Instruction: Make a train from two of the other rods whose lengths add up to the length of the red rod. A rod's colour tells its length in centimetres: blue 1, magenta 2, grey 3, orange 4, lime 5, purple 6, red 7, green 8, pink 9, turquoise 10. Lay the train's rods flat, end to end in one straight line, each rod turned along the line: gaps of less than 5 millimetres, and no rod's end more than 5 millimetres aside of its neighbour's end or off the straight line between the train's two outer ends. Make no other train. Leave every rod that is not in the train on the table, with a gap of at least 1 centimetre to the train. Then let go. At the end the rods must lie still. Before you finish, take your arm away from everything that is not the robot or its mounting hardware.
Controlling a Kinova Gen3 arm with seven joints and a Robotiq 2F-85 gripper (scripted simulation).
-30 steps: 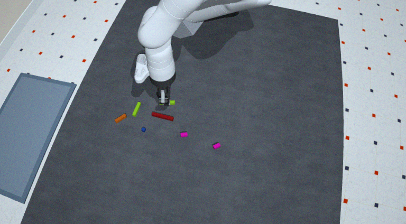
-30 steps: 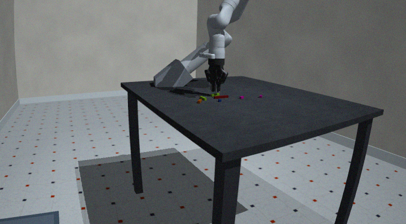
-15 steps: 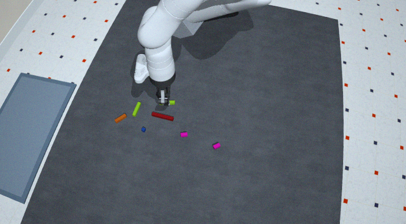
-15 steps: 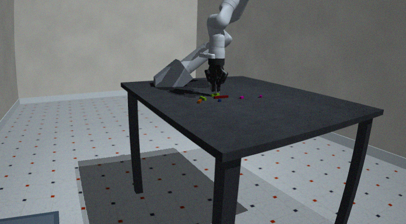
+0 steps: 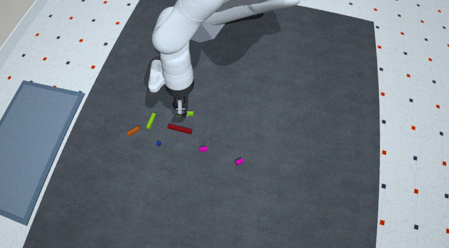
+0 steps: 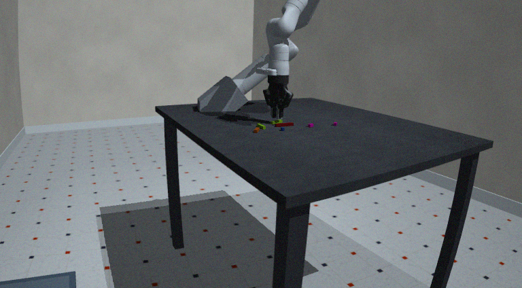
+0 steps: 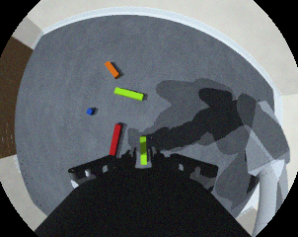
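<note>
Right now the red rod is 5 cm ahead of my hand, 1 cm to the left of it and 3 cm below it. The rest, counted from my hand: blue rod (11 cm ahead, 3 cm to the right, 3 cm below); orange rod (10 cm ahead, 12 cm to the right, 3 cm below).
</note>
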